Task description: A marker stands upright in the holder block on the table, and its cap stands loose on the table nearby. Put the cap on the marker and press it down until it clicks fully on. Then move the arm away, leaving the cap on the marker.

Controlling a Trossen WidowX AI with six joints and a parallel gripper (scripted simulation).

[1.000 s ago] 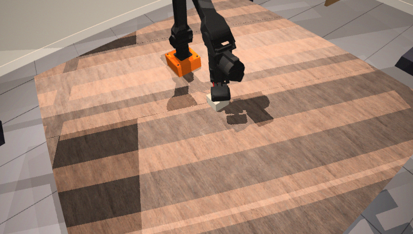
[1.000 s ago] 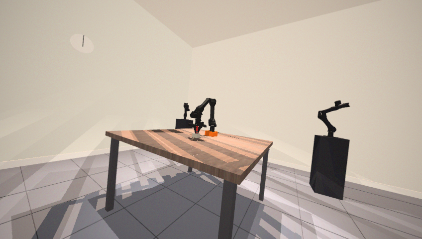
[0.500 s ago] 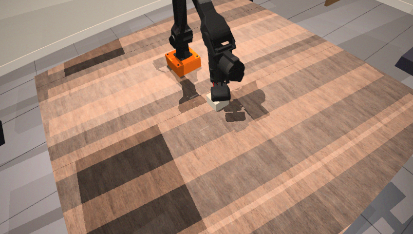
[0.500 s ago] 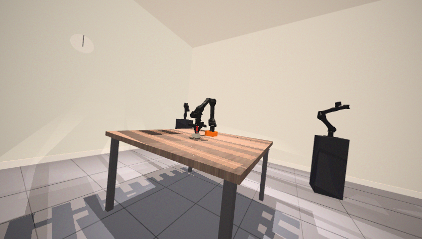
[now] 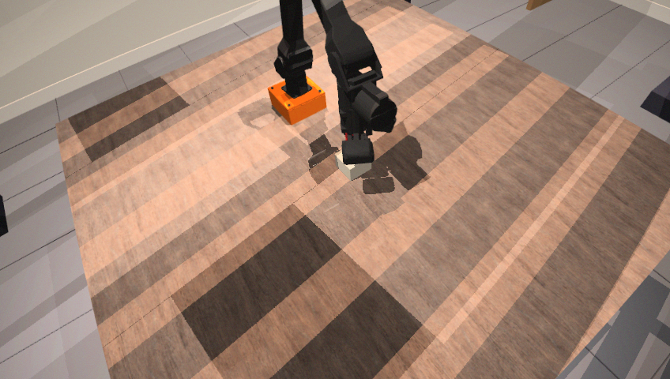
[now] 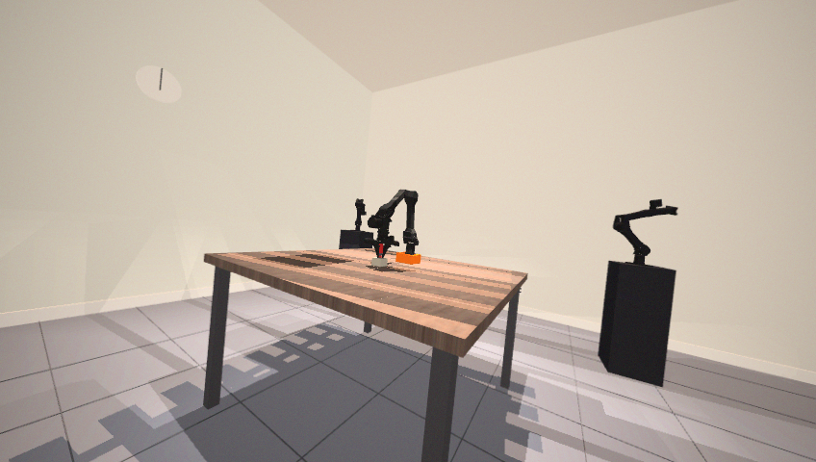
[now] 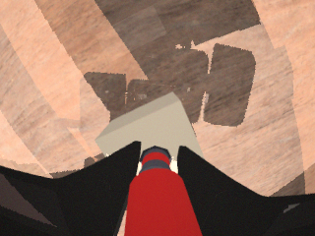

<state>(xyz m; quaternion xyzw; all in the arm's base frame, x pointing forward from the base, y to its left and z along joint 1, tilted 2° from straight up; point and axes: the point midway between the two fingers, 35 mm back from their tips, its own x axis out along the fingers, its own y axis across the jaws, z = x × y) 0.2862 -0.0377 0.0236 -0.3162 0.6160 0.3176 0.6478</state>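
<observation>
My gripper tip is 50 mm below the red cap and 10 mm to the left of it. Also, from my gripper tip: holder block 20 mm below, 10 mm to the right, 10 mm behind.
</observation>
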